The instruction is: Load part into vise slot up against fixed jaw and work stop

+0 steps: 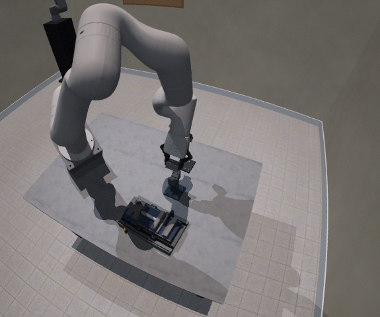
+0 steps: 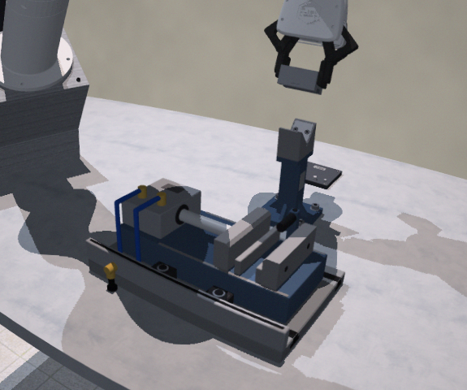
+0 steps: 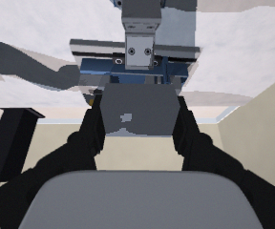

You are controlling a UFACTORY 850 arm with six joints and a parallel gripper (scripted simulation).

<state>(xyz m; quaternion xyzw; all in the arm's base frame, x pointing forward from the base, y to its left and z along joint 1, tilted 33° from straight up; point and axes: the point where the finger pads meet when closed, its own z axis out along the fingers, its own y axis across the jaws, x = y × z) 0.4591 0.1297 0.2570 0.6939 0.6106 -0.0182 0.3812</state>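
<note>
The part lies 1 cm to the right of my hand and 2 cm below it. The rest, counted from my hand: black work stop: 5 cm ahead, 18 cm to the right, 16 cm below; then cylinder rod: 4 cm behind, 21 cm to the right, 17 cm below; then blue post: 19 cm below.
</note>
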